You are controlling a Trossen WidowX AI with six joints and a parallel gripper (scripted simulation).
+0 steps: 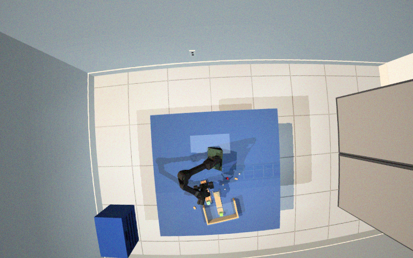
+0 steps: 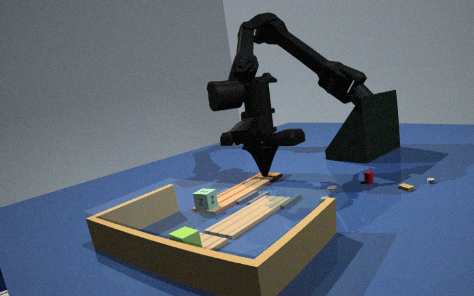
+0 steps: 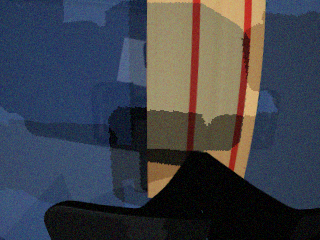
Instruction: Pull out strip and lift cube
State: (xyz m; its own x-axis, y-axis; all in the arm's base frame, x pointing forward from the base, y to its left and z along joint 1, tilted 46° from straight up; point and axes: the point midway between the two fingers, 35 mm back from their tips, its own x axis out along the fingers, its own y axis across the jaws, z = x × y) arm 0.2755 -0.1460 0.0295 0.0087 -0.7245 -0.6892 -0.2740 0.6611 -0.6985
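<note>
The cube is 190 mm ahead of my gripper tip, 50 mm to the left of it and 20 mm above it. Also, from my gripper tip: red cylinder: 240 mm to the left, 60 mm behind, 10 mm above.
</note>
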